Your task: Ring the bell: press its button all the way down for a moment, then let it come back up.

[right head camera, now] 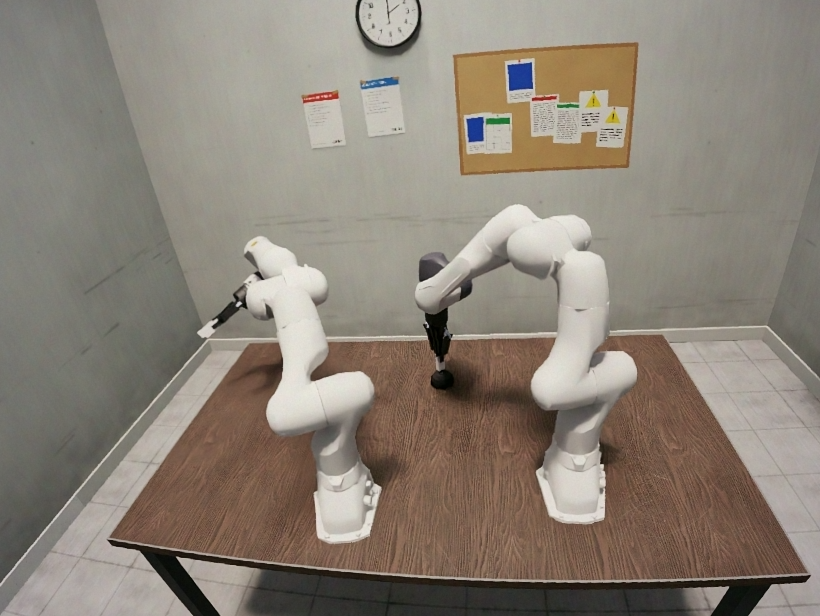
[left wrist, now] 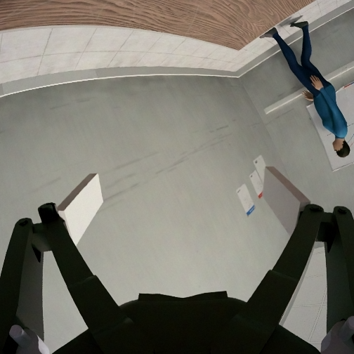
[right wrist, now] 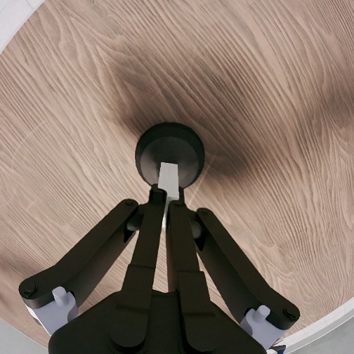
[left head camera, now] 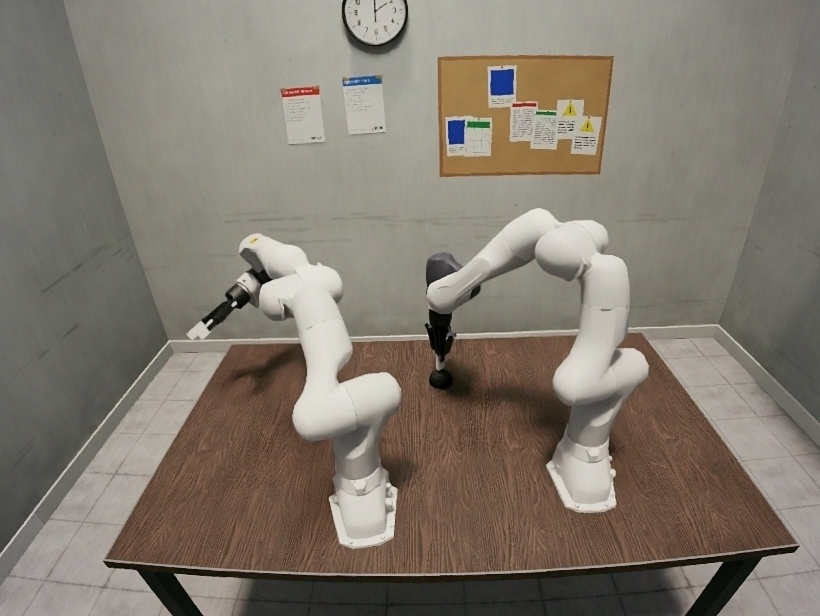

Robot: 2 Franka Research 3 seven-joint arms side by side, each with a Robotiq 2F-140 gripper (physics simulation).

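Note:
The bell (left head camera: 440,379) (right head camera: 441,379) (right wrist: 170,140) is a small round dark dome on the table. My right gripper (left head camera: 440,368) (right head camera: 440,368) (right wrist: 167,175) is shut with nothing between its fingers. It points straight down, its pale fingertips at the top of the bell, over the middle. The bell's button is hidden behind the fingertips, and how far down it stands cannot be seen. My left gripper (left head camera: 197,330) (right head camera: 206,329) (left wrist: 181,184) is open and empty. It is raised beyond the table's left edge, far from the bell.
The bell stands on a brown wooden table (left head camera: 464,517) (right head camera: 457,523) (left wrist: 150,17), towards its back edge. Both arms are mounted near the table's front. In the left wrist view, a standing person (left wrist: 327,107) shows upside down at the upper right, near the wall.

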